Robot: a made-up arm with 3 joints. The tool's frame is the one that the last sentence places.
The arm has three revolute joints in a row. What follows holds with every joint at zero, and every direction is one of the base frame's.
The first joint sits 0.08 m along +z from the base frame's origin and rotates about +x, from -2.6 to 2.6 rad.
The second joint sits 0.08 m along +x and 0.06 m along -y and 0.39 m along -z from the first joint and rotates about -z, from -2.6 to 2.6 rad.
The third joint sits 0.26 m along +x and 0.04 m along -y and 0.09 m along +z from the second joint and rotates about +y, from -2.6 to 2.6 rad.
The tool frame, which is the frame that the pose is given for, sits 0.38 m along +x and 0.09 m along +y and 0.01 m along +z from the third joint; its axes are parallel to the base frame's.
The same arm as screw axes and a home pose.
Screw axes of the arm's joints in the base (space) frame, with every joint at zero. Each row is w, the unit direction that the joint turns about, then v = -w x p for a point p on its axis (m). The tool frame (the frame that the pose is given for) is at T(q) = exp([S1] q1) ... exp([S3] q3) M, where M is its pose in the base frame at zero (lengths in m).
S1: w 1 0 0 v 0 0.08 0
S2: w 0 0 -1 v 0.06 0.08 0
S3: w 0 1 0 v 0.22 0 0.34
M =
1 0 0 0.72
0 1 0 -0.01
0 0 1 -0.21
0 0 0 1
Joint limits (deg, base to tool): -148.97..148.97 -148.97..148.97 -148.97..148.97

